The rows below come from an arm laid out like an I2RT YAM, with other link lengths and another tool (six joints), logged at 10 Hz.
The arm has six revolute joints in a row. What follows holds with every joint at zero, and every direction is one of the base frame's. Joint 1 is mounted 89.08 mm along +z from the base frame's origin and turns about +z. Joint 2 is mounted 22.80 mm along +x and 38.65 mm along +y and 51.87 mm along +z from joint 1 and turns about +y. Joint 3 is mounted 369.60 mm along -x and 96.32 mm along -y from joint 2 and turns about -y. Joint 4 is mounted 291.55 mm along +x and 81.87 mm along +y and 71.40 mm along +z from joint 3 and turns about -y. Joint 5 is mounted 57.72 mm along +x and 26.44 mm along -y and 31.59 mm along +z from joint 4 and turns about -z. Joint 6 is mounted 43.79 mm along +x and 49.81 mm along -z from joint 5 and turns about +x. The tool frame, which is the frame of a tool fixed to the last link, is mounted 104.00 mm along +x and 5.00 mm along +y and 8.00 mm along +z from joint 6; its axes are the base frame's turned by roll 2.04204, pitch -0.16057 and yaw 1.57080 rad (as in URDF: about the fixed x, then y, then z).
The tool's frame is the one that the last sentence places.
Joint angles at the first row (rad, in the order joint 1, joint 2, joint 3, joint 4, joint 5, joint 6):
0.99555 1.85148 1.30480 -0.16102 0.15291 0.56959
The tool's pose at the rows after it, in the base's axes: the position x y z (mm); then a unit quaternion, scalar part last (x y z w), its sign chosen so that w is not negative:
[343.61, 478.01, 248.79, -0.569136, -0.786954, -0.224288, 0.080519]
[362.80, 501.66, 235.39, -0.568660, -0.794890, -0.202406, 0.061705]
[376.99, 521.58, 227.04, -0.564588, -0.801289, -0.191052, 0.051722]
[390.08, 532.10, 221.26, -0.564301, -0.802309, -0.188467, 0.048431]
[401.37, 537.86, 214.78, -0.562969, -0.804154, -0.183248, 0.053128]
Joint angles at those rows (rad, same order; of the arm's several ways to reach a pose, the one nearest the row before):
0.99440 1.94848 1.40121 -0.20237 0.17347 0.54015
0.99402 2.05085 1.53013 -0.26960 0.19583 0.50901
0.99380 2.12915 1.63752 -0.31742 0.20350 0.48529
0.98540 2.17932 1.70453 -0.33744 0.20211 0.47392
0.97162 2.21808 1.75516 -0.35770 0.18200 0.46484

